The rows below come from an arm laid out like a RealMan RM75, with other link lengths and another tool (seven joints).
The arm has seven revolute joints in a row. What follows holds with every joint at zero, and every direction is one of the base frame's.
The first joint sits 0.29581 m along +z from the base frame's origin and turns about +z.
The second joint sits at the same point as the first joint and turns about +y.
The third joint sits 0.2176 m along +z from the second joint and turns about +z.
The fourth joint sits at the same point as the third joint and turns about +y.
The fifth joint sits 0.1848 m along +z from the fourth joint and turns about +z.
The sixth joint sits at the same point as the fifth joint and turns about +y.
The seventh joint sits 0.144 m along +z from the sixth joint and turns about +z.
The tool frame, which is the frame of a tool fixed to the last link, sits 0.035 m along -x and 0.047 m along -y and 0.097 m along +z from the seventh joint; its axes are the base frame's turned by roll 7.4, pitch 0 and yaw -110.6 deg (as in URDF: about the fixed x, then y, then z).
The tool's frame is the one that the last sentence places.
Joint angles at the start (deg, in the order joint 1, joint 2, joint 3, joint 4, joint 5, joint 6, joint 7):
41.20 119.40 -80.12 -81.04 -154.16 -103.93 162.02
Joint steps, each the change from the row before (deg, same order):
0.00 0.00 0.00 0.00 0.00 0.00 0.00
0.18 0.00 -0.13 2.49 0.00 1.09 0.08
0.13 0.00 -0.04 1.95 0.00 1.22 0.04
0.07 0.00 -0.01 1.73 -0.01 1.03 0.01
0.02 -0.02 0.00 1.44 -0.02 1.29 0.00
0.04 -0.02 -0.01 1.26 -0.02 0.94 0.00
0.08 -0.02 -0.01 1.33 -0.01 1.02 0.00
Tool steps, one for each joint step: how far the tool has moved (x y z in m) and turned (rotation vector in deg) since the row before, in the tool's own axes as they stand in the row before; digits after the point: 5 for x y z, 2 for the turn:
0.00000 0.00000 0.00000 0.00 0.00 0.00
0.00000 0.00491 0.00714 -0.76 -0.71 0.98
0.00110 0.00279 0.00539 -0.29 -0.32 0.78
0.00088 0.00309 0.00487 -0.31 -0.31 0.73
0.00204 0.00156 0.00387 0.05 0.03 0.61
0.00130 0.00194 0.00340 -0.11 -0.07 0.52
0.00141 0.00173 0.00349 -0.08 -0.04 0.52

